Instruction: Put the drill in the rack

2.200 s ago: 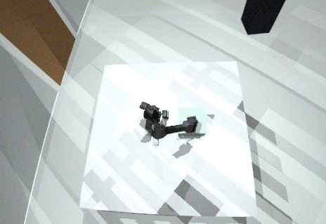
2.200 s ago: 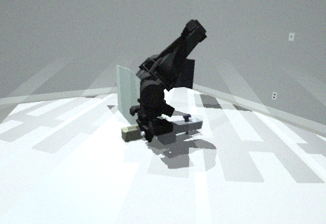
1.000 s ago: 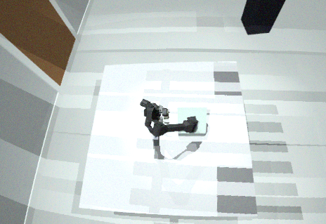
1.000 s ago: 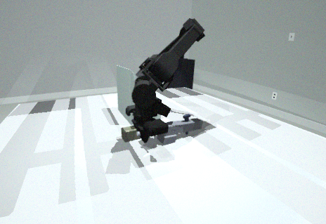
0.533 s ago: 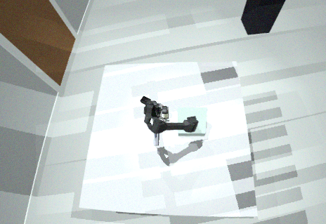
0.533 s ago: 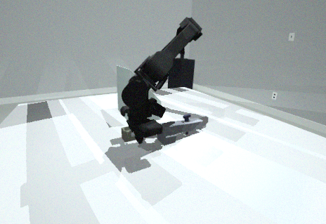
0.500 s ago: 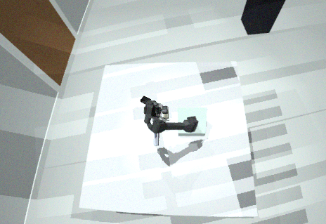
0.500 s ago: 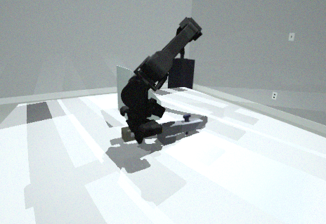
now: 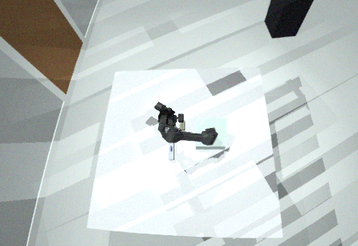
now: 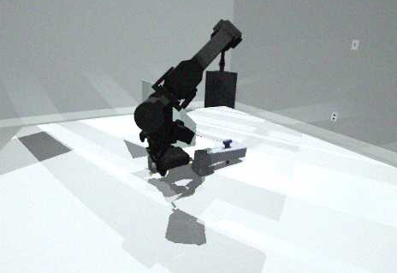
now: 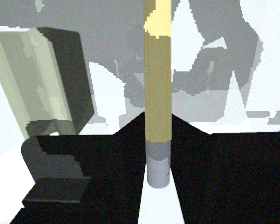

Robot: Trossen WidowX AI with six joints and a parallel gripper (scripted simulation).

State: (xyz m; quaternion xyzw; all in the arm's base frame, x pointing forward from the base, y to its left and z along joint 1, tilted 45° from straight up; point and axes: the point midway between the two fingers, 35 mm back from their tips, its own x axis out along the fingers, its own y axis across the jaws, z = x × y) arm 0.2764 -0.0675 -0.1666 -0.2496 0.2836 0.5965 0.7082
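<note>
My gripper tip is 7 cm past the rack, 3 cm to the right of it and 1 cm above it. Also, from my gripper tip: small blue key 2 cm ahead, 22 cm to the left, 3 cm above; then grey housing 2 cm ahead, 19 cm to the left, 1 cm above; then drill 4 cm to the left, 3 cm above.
</note>
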